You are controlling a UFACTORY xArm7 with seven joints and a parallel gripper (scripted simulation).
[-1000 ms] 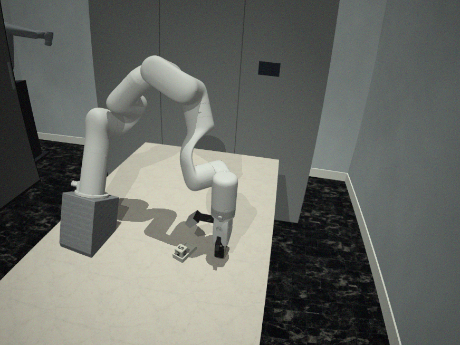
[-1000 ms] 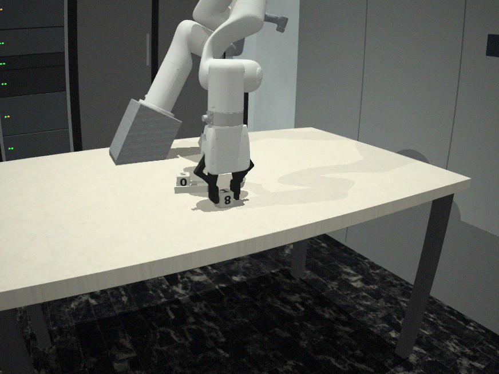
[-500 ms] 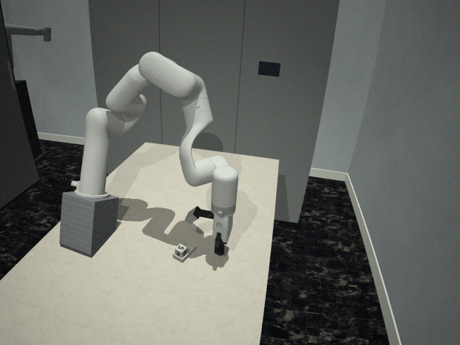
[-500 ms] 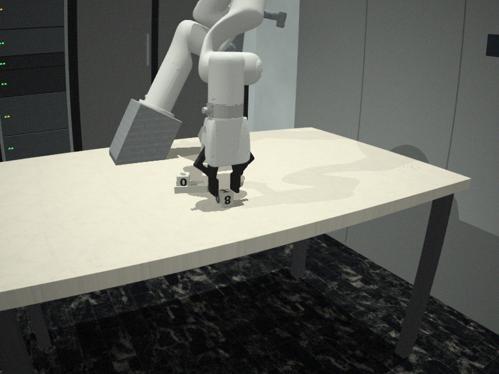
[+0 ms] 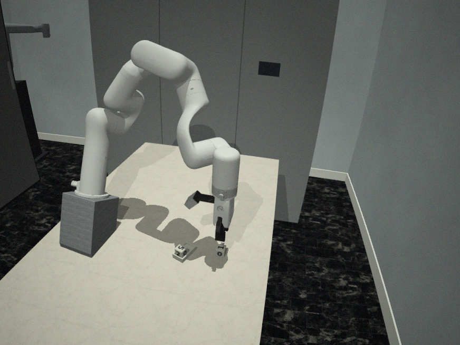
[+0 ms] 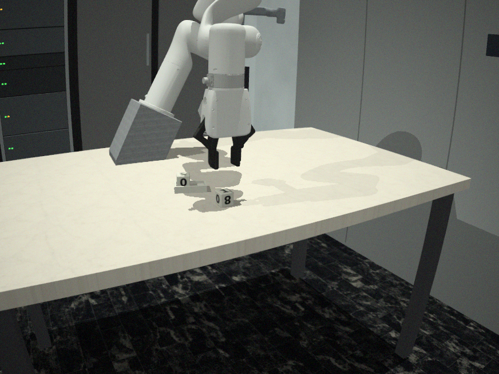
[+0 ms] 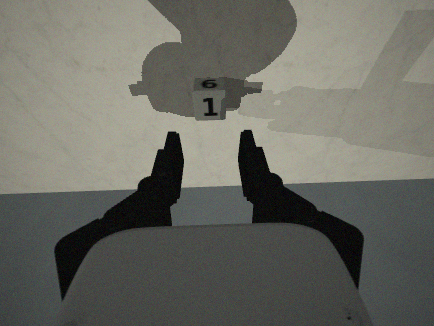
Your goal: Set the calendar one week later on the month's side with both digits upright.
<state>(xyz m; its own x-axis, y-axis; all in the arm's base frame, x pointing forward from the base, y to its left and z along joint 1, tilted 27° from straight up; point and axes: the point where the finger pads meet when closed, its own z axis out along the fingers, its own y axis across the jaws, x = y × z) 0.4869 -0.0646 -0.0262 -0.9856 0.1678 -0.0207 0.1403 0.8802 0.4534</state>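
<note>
Right now my hand is 90 mm above the digit cube. From my hand the other things lie so: tray 130 mm behind, 100 mm below, 10 mm to the right.
</note>
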